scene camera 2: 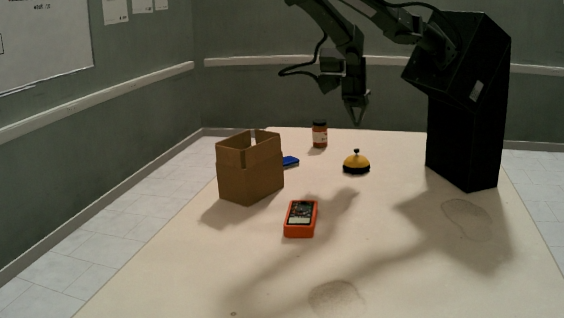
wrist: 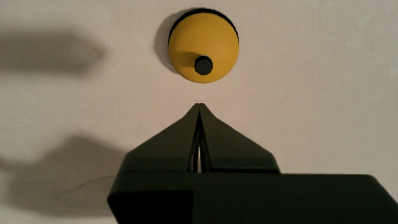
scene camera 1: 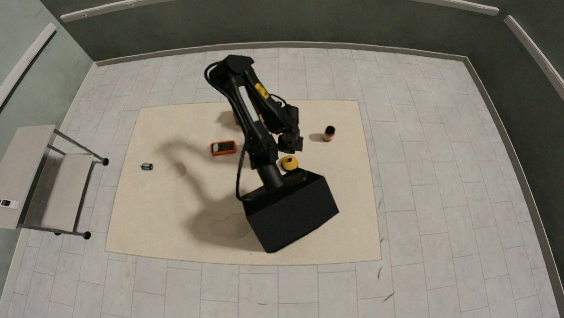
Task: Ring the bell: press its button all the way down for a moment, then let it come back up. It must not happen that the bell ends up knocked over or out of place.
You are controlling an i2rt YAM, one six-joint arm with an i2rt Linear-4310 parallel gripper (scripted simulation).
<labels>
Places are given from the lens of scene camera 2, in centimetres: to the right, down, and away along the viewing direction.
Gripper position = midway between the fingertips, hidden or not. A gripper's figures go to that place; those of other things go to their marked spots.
gripper (scene camera 2: 356, 126): 21, -9, 116
cardboard box (scene camera 2: 245, 182): -9, 6, 99
</labels>
